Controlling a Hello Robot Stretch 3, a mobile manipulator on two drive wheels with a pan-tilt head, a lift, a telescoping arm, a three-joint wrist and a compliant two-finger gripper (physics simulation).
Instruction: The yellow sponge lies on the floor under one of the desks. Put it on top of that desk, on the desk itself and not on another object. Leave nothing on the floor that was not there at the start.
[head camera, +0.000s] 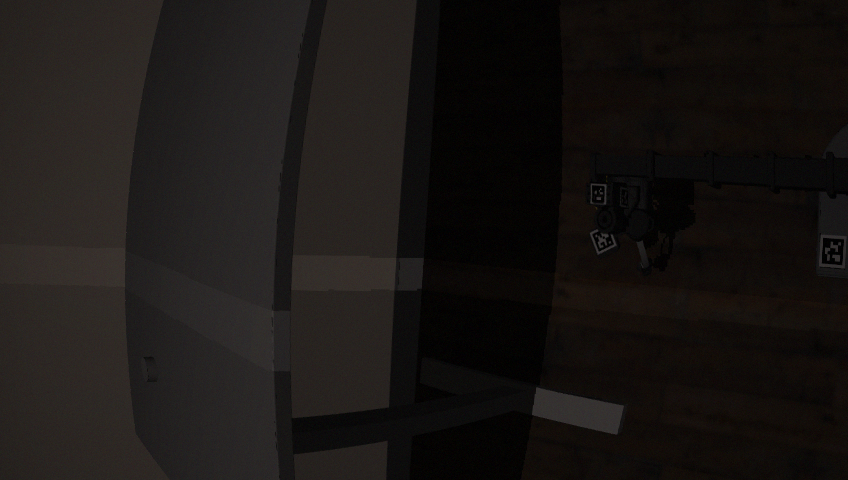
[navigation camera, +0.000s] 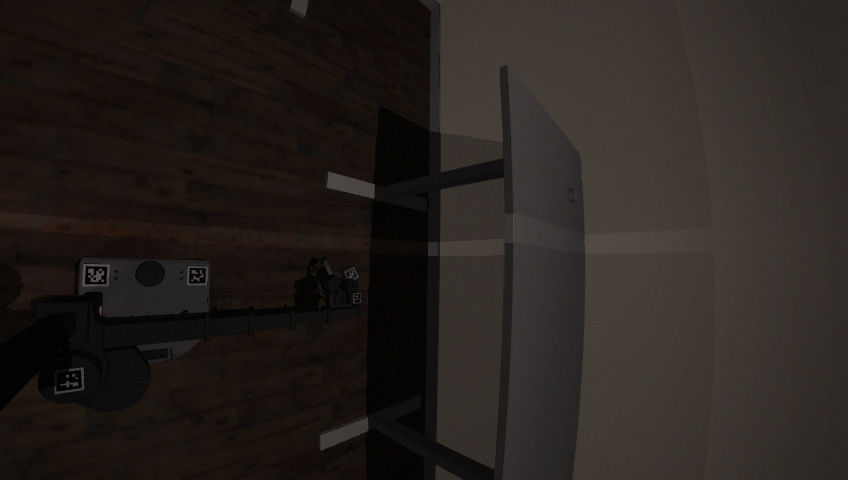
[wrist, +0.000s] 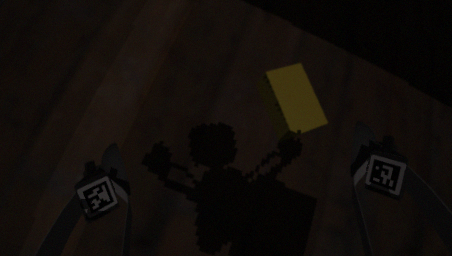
Scene:
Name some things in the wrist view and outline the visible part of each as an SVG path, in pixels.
A yellow sponge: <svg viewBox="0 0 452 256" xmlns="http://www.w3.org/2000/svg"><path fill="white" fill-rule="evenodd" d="M301 63L267 71L256 84L279 142L328 124Z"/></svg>

